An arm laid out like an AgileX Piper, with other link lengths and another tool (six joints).
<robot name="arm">
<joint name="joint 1" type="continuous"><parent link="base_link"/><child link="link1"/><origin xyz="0 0 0.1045" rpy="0 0 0"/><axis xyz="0 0 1"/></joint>
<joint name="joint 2" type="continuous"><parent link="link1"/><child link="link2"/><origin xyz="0 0 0" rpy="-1.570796 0 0"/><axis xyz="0 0 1"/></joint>
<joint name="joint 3" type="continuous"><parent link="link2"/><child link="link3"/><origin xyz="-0.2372 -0.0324 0" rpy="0 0 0"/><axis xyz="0 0 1"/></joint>
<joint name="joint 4" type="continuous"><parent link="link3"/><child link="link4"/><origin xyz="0.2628 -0.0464 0" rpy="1.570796 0 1.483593"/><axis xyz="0 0 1"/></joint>
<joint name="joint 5" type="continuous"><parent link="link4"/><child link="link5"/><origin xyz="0 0 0" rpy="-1.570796 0 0"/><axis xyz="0 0 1"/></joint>
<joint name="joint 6" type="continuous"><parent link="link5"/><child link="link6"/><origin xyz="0 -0.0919 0" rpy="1.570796 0 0"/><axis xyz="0 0 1"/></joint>
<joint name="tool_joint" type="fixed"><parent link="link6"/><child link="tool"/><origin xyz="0.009 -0.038 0.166" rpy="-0.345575 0 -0.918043"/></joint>
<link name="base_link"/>
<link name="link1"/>
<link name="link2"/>
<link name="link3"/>
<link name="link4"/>
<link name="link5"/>
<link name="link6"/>
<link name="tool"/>
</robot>
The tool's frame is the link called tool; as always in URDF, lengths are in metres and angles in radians. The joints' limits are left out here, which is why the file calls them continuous.
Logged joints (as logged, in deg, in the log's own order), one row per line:
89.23 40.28 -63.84 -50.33 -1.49 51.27
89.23 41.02 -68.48 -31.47 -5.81 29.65
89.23 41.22 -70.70 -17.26 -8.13 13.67
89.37 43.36 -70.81 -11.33 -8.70 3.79
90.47 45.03 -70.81 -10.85 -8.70 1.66
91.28 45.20 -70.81 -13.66 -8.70 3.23
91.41 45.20 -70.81 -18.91 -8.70 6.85
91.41 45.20 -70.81 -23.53 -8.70 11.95
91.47 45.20 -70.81 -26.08 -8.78 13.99
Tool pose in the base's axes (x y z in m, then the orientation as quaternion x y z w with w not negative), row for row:
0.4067 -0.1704 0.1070 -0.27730 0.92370 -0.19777 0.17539
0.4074 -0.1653 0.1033 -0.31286 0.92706 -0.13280 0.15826
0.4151 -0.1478 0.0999 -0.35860 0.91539 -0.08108 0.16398
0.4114 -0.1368 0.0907 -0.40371 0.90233 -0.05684 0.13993
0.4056 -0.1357 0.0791 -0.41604 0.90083 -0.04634 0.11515
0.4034 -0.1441 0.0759 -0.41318 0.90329 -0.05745 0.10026
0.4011 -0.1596 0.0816 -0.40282 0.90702 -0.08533 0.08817
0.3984 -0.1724 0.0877 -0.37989 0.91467 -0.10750 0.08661
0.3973 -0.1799 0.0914 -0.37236 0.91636 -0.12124 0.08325
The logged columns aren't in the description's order. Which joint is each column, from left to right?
Columns, left to right: joint 2, joint 5, joint 3, joint 4, joint 1, joint 6.
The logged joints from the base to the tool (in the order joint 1, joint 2, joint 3, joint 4, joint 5, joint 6), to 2 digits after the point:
-1.49 89.23 -63.84 -50.33 40.28 51.27
-5.81 89.23 -68.48 -31.47 41.02 29.65
-8.13 89.23 -70.70 -17.26 41.22 13.67
-8.70 89.37 -70.81 -11.33 43.36 3.79
-8.70 90.47 -70.81 -10.85 45.03 1.66
-8.70 91.28 -70.81 -13.66 45.20 3.23
-8.70 91.41 -70.81 -18.91 45.20 6.85
-8.70 91.41 -70.81 -23.53 45.20 11.95
-8.78 91.47 -70.81 -26.08 45.20 13.99

